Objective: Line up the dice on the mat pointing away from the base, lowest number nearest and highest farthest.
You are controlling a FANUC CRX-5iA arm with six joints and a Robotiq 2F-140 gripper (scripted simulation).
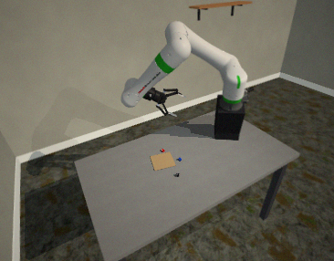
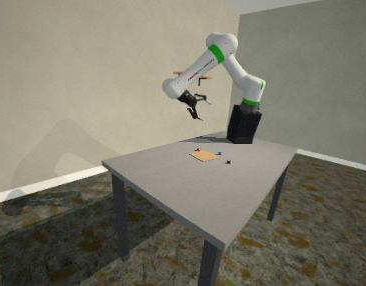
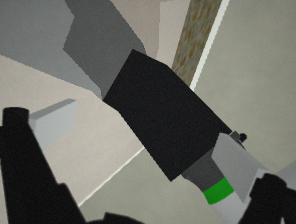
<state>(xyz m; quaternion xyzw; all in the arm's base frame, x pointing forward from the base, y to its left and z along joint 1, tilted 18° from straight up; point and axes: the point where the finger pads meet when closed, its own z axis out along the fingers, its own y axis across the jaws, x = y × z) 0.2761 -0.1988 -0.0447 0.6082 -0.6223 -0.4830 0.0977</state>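
The red die is 24 cm below my hand, 20 cm ahead of it and 12 cm to the left of it. From my hand the other things lie so: black die (37 cm to the left, 24 cm below, 21 cm ahead); then blue die (25 cm to the left, 24 cm below, 13 cm ahead); then tan mat (24 cm below, 24 cm ahead, 20 cm to the left).
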